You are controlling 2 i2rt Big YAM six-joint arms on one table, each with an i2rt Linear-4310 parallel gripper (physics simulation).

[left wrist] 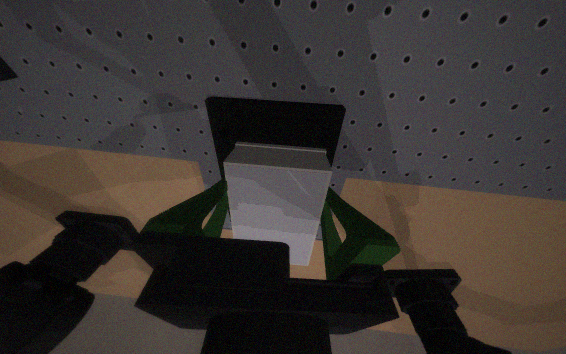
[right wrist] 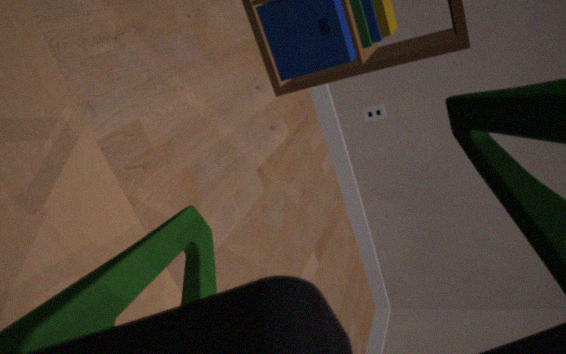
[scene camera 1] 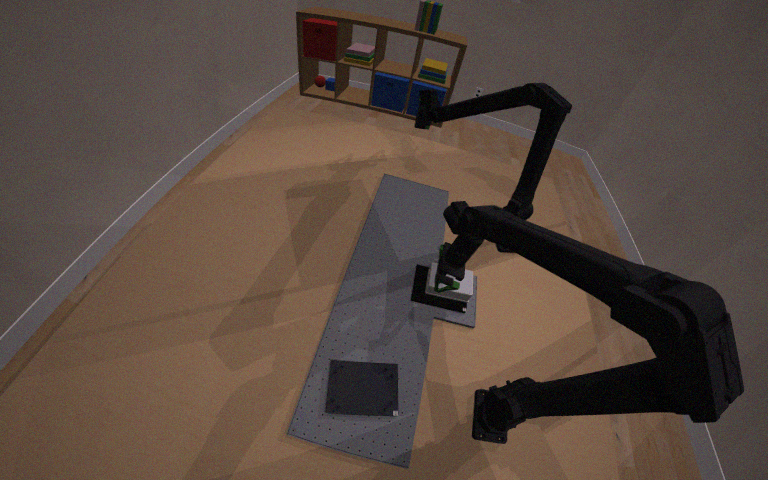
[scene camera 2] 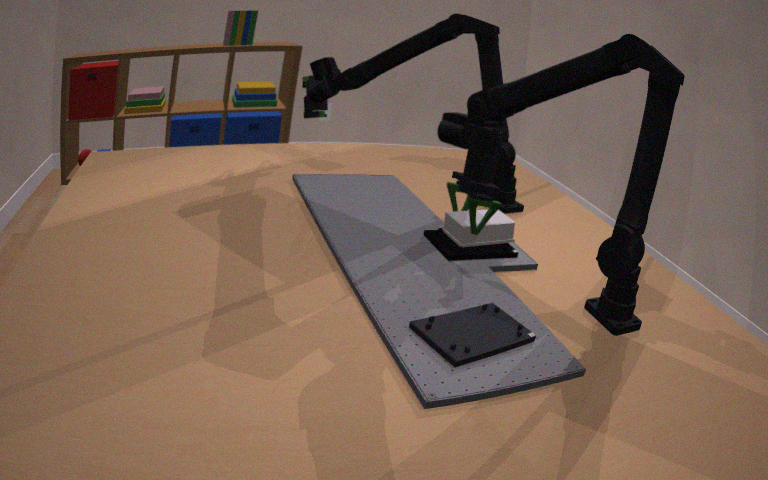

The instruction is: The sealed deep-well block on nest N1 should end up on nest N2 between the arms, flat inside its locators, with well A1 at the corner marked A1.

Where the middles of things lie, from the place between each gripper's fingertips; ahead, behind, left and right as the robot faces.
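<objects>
Black nest plate (scene camera 2: 445,245): 3 cm below my left hand, 2 cm behind, 1 cm to the left. White block (scene camera 2: 499,229): 3 cm behind my left hand.
From my right hand: white block 10 cm below, 78 cm to the left, 29 cm behind; black nest plate 13 cm below, 79 cm to the left, 27 cm behind.
</objects>
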